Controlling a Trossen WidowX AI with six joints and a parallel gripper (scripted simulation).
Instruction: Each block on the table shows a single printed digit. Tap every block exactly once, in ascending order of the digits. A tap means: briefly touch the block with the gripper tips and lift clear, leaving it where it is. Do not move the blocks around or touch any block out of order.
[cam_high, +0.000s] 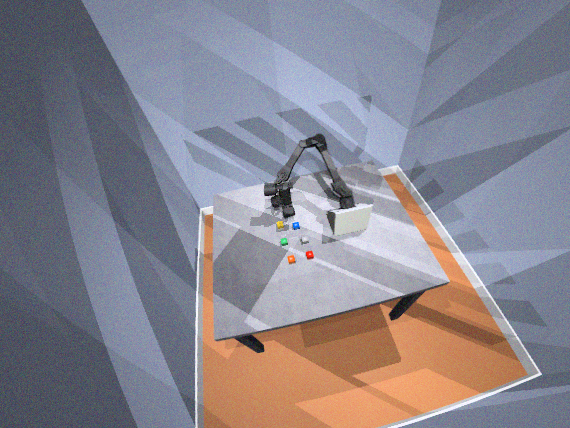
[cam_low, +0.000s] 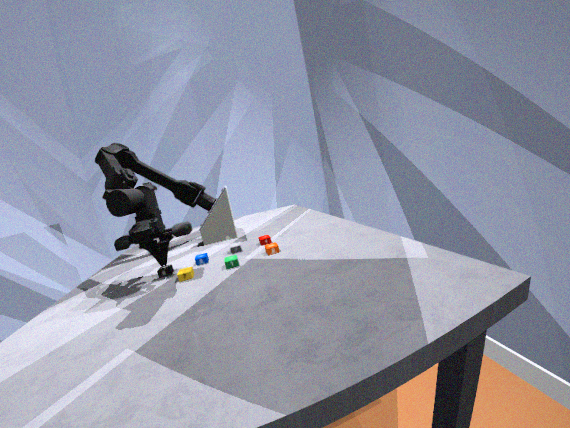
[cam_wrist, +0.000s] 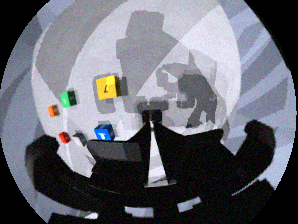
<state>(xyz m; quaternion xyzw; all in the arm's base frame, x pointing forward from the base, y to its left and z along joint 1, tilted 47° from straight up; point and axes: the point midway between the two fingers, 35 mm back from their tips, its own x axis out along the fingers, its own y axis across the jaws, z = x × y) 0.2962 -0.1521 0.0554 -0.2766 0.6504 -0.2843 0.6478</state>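
The dark grey block lies 20 mm below my gripper tip. Round my gripper tip: yellow block 60 mm to the left, 60 mm ahead, 20 mm below; then blue block 100 mm to the left, 30 mm behind, 20 mm below; then green block 180 mm to the left, 60 mm ahead, 20 mm below.
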